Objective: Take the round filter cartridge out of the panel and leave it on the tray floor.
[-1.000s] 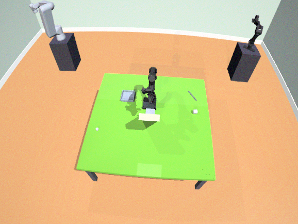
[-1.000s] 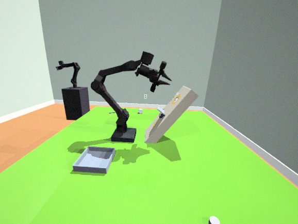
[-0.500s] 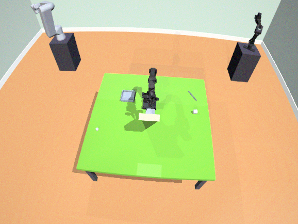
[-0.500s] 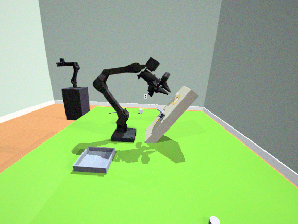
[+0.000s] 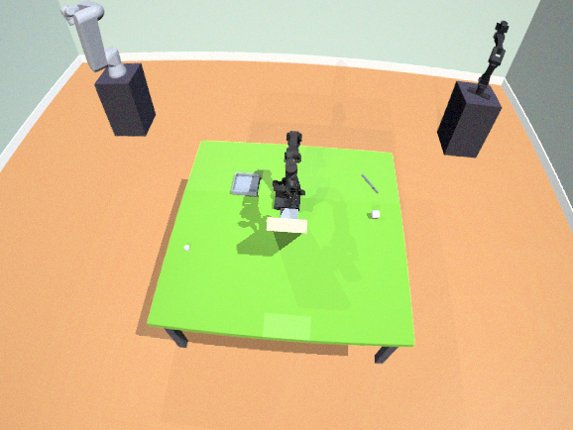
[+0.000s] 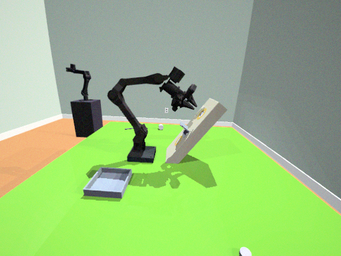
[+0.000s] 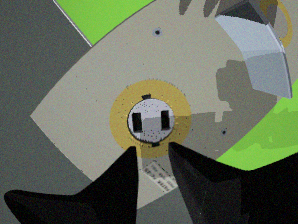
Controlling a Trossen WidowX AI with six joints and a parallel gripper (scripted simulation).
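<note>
Right now the round filter cartridge is 50 mm ahead of my gripper tip and 40 mm below it. From my gripper tip the other things lie so: service panel (120 mm below, 10 mm ahead); grey tray (390 mm behind, 290 mm below, 270 mm to the right); small white cube (490 mm to the left, 280 mm below, 210 mm behind).
</note>
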